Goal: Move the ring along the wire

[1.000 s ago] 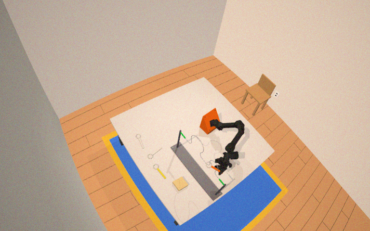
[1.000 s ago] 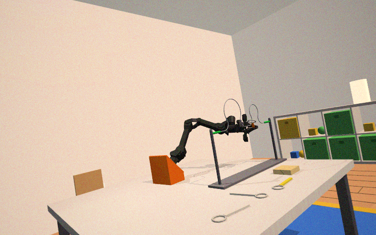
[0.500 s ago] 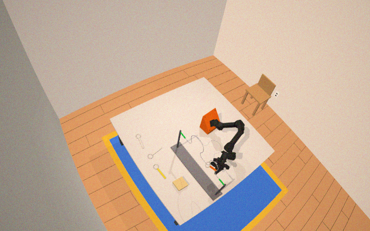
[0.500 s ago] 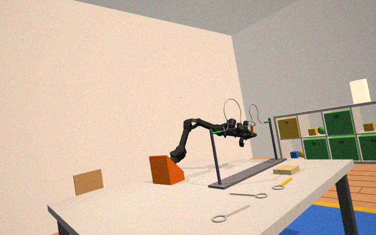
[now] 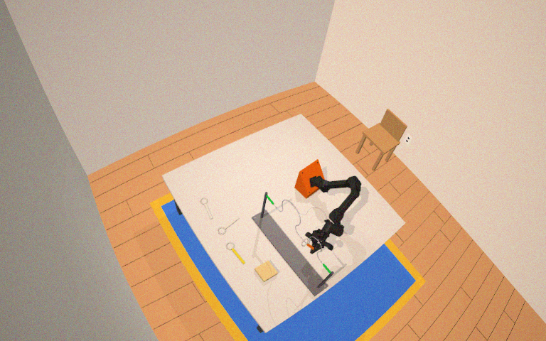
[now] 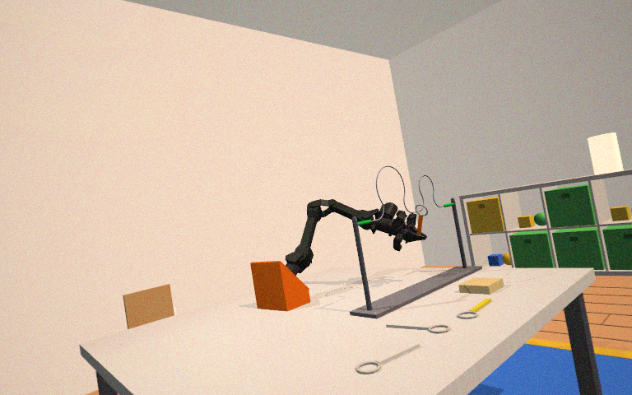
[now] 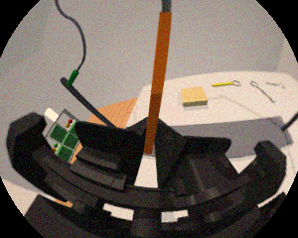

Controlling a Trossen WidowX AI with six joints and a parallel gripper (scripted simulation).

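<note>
Right now my gripper tip is 80 mm below the ring with orange handle, 40 mm to the left of it and 20 mm short of it. Round my gripper tip: tan block (240 mm ahead, 160 mm below, 80 mm to the right); yellow-handled ring (330 mm ahead, 290 mm to the right, 170 mm below).
</note>
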